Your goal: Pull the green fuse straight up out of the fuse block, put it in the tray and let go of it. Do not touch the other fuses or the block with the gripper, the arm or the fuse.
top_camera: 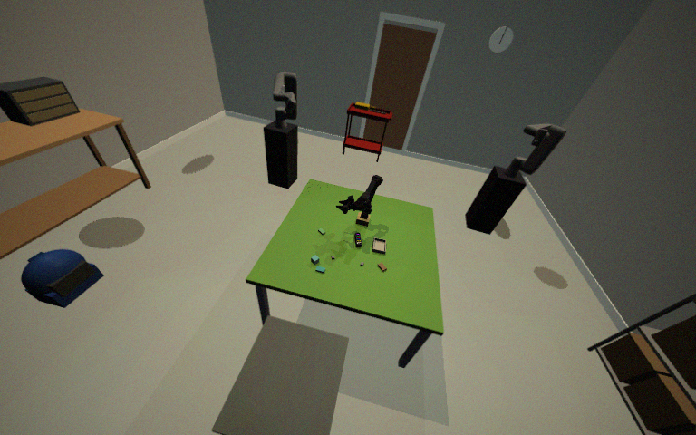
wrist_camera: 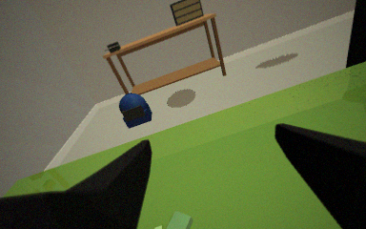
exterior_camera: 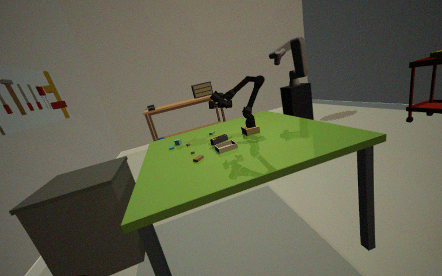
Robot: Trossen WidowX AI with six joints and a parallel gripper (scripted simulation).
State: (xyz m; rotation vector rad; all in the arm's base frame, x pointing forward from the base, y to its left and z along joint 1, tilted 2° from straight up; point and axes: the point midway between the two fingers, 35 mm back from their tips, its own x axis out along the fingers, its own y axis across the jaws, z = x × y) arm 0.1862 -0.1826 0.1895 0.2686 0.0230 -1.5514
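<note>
Now: gripper tip 22 cm to the right of the green fuse, 22 cm above it and 6 cm short of it. From my gripper tip the other things lie so: red fuse (23 cm to the left, 22 cm below, 8 cm ahead); then purple fuse (22 cm to the left, 22 cm below, 5 cm ahead); then blue fuse (23 cm to the left, 22 cm below, 10 cm ahead).
</note>
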